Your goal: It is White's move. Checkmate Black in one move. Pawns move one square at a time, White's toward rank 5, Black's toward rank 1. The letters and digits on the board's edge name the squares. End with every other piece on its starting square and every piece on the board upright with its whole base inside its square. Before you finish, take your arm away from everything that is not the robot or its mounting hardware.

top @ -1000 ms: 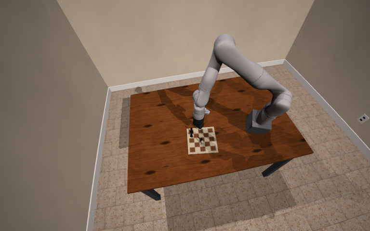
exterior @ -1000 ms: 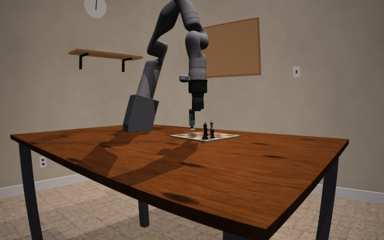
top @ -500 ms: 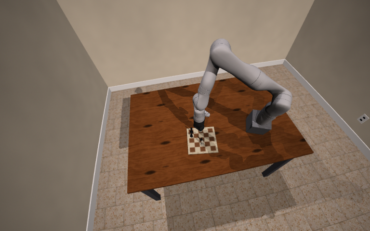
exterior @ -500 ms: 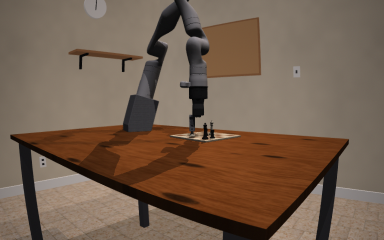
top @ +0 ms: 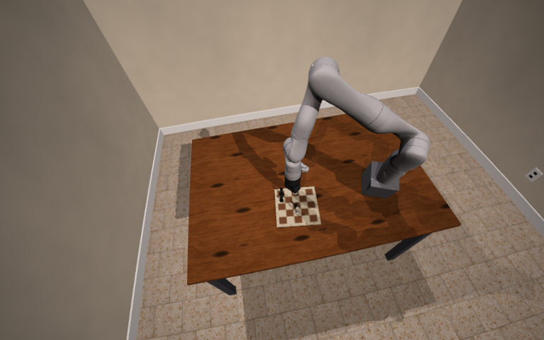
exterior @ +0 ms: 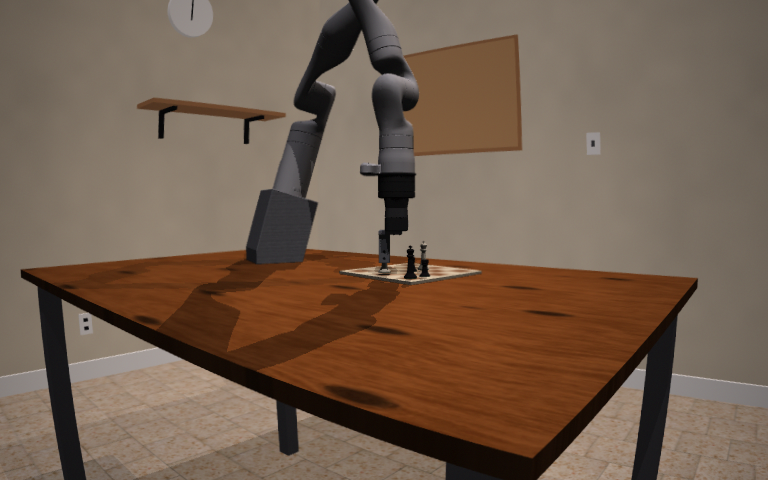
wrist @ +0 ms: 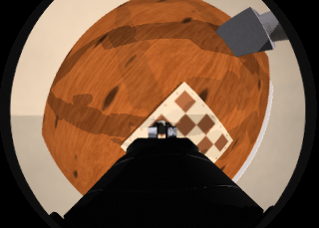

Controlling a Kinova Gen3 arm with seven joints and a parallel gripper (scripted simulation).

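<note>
Now: hand 10 mm above the small white piece. From my hand the other things lie so: tall black piece (70 mm ahead, 10 mm below); tall white piece (120 mm to the left, 10 mm below); chessboard (80 mm to the left, 50 mm below).
</note>
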